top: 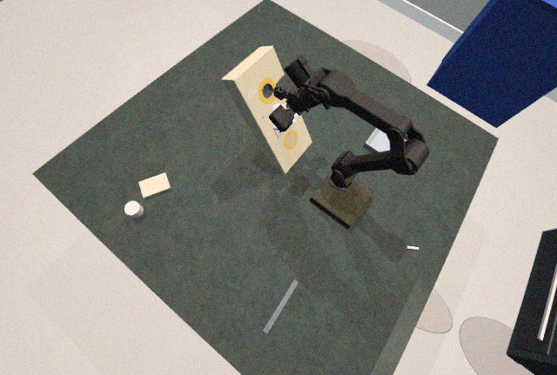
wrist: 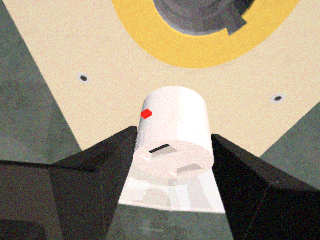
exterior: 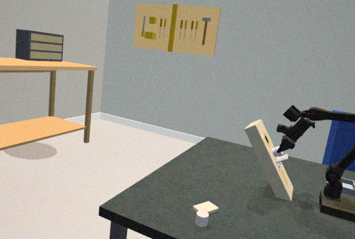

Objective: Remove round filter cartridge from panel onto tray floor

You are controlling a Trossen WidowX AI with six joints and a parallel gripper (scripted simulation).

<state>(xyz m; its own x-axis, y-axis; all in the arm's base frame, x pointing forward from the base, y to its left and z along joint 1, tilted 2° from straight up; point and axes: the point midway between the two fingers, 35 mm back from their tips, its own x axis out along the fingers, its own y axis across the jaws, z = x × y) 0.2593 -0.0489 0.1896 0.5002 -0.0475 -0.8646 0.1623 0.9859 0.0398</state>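
Right now my gripper tip is 30 mm short of the cream service panel, 10 mm to the left of it and 40 mm above it. Also, from my gripper tip: white bracket: 20 mm behind, 50 mm below; pale tray: 390 mm behind, 220 mm to the right, 190 mm below; round filter cartridge: right at my gripper tip.
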